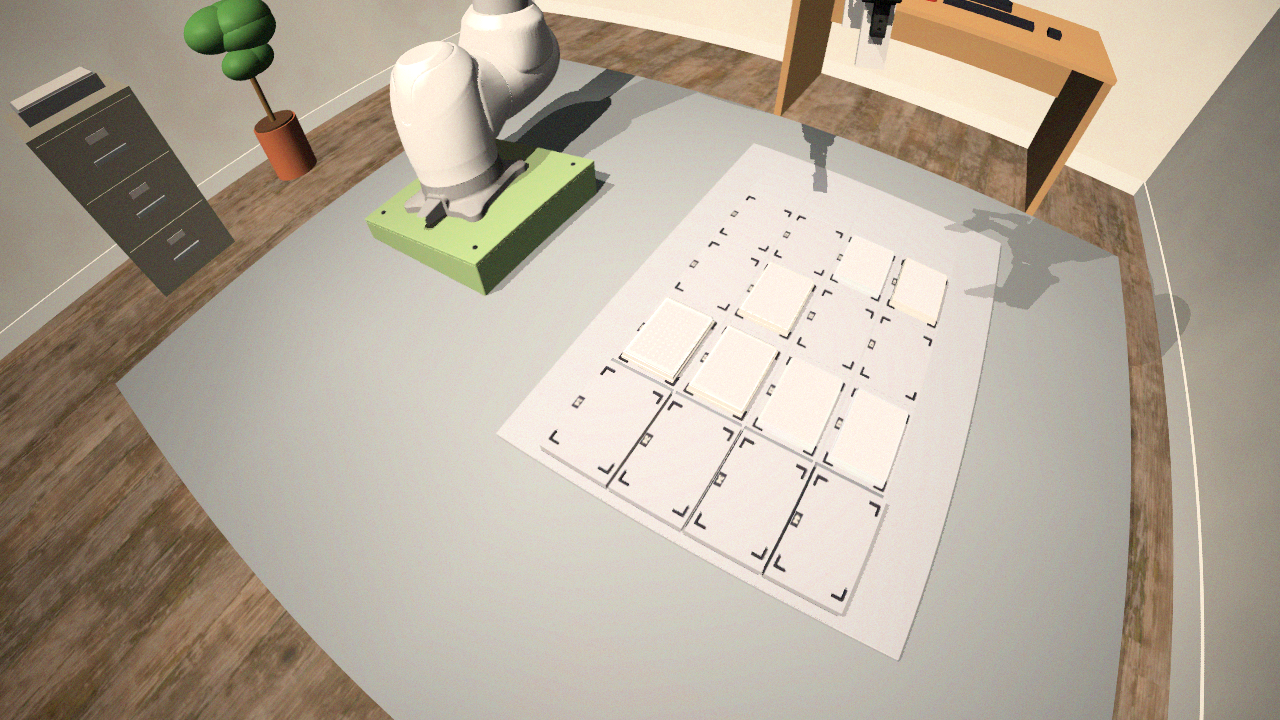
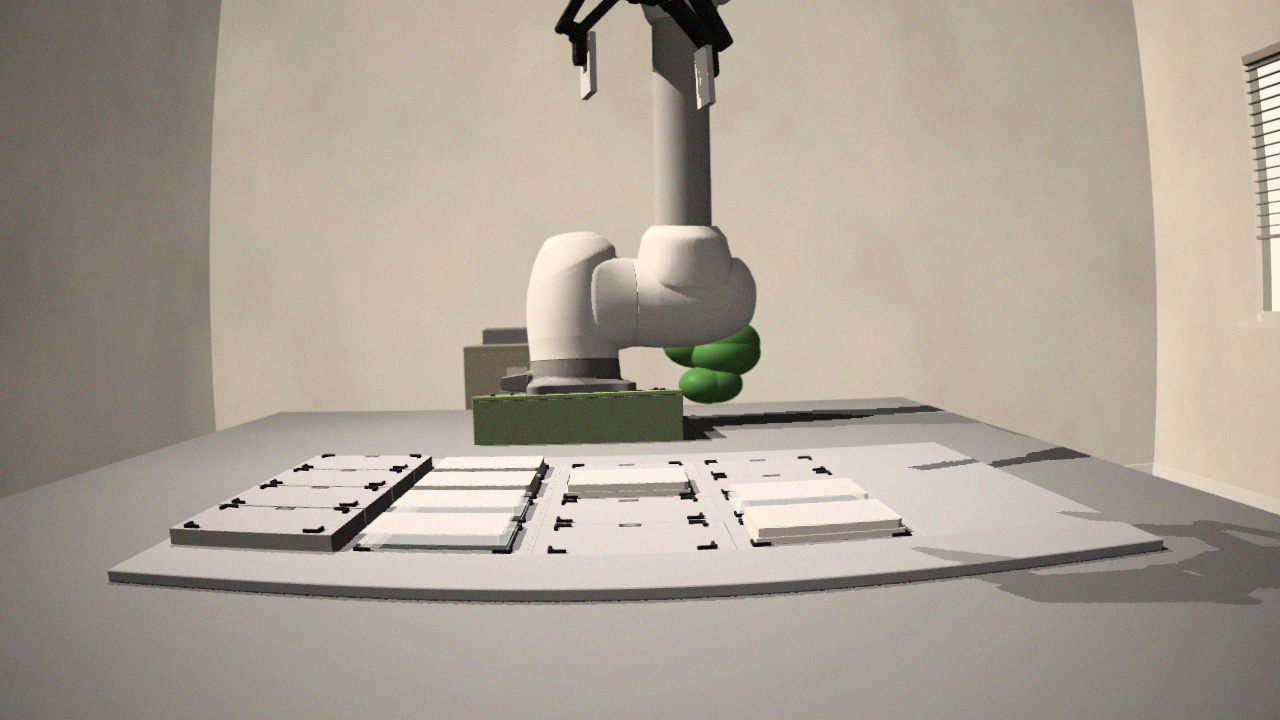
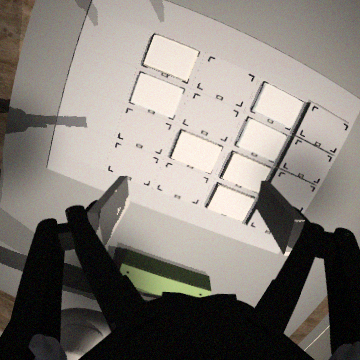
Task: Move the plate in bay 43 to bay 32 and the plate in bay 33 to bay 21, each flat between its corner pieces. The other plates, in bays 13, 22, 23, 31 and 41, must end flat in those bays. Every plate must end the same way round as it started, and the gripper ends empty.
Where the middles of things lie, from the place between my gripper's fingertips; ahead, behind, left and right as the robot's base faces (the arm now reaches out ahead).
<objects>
I see my gripper 420 mm above the bay 32 (image 1: 837, 334), 80 mm short of it and 50 mm to the left of it. Also, from my hand: bay 21 (image 1: 812, 245): 420 mm below, 130 mm to the left, 10 mm ahead; then bay 42 (image 2: 605, 539): 420 mm below, 190 mm ahead, 70 mm to the right; then bay 11 (image 1: 760, 222): 420 mm below, 150 mm to the left, 100 mm behind.
</objects>
